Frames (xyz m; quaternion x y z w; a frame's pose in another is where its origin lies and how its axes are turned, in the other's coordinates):
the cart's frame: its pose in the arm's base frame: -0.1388 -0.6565 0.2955 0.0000 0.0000 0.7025 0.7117
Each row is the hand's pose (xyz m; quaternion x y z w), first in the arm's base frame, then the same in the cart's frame.
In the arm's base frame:
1: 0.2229 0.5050 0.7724 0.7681 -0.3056 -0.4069 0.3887
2: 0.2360 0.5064 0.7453 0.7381 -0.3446 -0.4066 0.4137
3: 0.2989 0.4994 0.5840 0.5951 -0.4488 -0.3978 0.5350
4: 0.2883 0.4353 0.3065 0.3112 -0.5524 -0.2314 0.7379
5: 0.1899 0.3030 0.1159 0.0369 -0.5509 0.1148 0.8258
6: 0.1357 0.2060 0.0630 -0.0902 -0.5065 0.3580 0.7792
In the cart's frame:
1: 1.1661 -0.3466 0.4769 -0.3320 0.7571 0.5626 0.0092
2: 1.1677 -0.3596 0.4498 0.2832 -0.7638 -0.5800 0.0088
3: 1.1615 -0.4226 0.2885 0.1082 -0.7374 -0.6589 0.1013
4: 1.0973 -0.4129 0.0110 -0.1666 -0.6117 -0.6830 0.3626
5: 0.9637 -0.3162 -0.1796 -0.3607 -0.4180 -0.4984 0.6684
6: 0.8660 -0.2633 -0.2325 -0.4200 -0.2971 -0.2926 0.8060

